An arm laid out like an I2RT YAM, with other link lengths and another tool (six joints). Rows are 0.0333 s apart.
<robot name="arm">
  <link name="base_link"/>
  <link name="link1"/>
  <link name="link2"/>
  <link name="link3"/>
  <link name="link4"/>
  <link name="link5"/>
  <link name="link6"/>
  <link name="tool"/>
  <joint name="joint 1" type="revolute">
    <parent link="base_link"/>
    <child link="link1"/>
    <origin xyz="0 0 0.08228" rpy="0 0 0"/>
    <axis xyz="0 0 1"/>
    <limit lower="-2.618" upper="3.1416"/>
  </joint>
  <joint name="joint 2" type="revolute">
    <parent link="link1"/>
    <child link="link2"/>
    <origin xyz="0.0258 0.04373 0.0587" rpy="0 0 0"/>
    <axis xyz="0 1 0"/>
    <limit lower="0" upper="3.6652"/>
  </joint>
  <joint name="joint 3" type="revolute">
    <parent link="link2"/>
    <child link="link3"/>
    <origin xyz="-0.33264 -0.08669 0" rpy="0 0 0"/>
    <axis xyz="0 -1 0"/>
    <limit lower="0" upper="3.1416"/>
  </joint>
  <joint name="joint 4" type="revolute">
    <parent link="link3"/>
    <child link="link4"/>
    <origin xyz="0.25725 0.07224 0.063" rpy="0 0 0"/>
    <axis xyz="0 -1 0"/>
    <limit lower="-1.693" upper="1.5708"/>
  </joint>
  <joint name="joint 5" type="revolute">
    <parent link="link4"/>
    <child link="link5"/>
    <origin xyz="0.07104 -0.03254 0.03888" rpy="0 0 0"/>
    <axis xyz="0 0 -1"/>
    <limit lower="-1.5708" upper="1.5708"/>
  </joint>
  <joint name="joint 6" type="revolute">
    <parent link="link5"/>
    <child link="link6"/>
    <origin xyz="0.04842 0 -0.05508" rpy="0 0 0"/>
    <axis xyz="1 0 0"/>
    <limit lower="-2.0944" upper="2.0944"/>
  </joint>
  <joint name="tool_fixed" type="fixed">
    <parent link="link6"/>
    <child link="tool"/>
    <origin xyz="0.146 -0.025 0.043" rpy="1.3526 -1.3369 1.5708"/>
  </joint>
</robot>
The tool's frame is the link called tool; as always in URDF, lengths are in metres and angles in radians.
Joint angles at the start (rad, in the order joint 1, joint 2, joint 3, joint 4, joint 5, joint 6): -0.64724, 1.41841, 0.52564, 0.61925, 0.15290, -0.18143
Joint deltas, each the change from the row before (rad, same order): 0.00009, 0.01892, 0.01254, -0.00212, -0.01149, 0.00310; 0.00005, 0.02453, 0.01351, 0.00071, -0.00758, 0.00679; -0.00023, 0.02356, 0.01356, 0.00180, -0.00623, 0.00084; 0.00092, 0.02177, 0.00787, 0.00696, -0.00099, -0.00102; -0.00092, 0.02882, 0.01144, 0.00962, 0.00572, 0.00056; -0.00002, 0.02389, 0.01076, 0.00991, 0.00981, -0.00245; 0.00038, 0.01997, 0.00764, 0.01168, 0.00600, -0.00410; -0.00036, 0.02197, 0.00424, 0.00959, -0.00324, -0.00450; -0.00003, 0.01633, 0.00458, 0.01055, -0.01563, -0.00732; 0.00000, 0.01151, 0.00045, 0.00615, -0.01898, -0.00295; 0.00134, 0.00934, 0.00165, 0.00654, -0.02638, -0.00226; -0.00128, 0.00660, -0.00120, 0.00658, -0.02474, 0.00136
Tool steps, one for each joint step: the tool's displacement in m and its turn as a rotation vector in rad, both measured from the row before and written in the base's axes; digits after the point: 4 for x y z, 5 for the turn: 0.0055, -0.0015, -0.0028, 0.00972, 0.00274, 0.01030; 0.0055, -0.0027, -0.0042, 0.01251, 0.00230, 0.00541; 0.0054, -0.0028, -0.0035, 0.00697, 0.00488, 0.00549; 0.0041, -0.0023, -0.0041, 0.00373, 0.00604, 0.00217; 0.0038, -0.0048, -0.0050, 0.00366, 0.00687, -0.00654; 0.0030, -0.0045, -0.0031, -0.00213, 0.00607, -0.00859; 0.0029, -0.0032, -0.0025, -0.00382, 0.00445, -0.00405; 0.0035, -0.0018, -0.0057, 0.00276, 0.00894, 0.00413; 0.0051, 0.0003, -0.0029, -0.00013, 0.00286, 0.01710; 0.0041, 0.0016, -0.0038, 0.00588, 0.00215, 0.01890; 0.0055, 0.0031, -0.0022, 0.00603, -0.00284, 0.02700; 0.0035, 0.0025, -0.0022, 0.00819, -0.00478, 0.02164
